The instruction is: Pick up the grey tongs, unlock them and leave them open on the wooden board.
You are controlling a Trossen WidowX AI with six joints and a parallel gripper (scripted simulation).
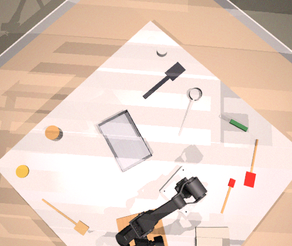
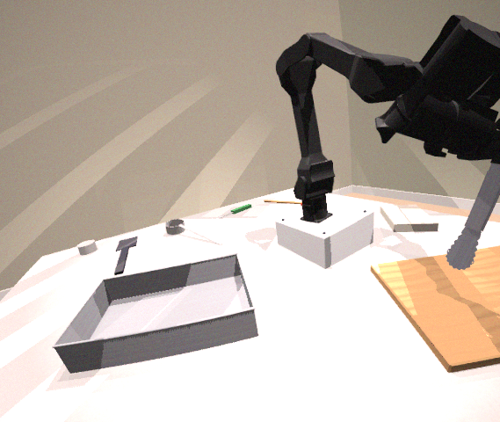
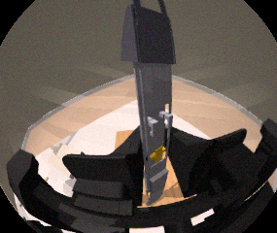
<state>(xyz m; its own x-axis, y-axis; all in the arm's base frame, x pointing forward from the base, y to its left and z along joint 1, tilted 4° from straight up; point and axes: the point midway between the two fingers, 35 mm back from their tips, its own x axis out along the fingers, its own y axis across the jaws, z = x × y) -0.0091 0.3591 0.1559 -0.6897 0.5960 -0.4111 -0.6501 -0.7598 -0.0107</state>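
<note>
My gripper tip is now 23 cm above the wooden board. The rest, counted from my gripper tip: pale block: 27 cm behind, 25 cm to the right, 22 cm below; green-handled tool: 86 cm to the right, 23 cm below, 1 cm behind; grey roasting tin: 43 cm ahead, 40 cm to the right, 20 cm below.
</note>
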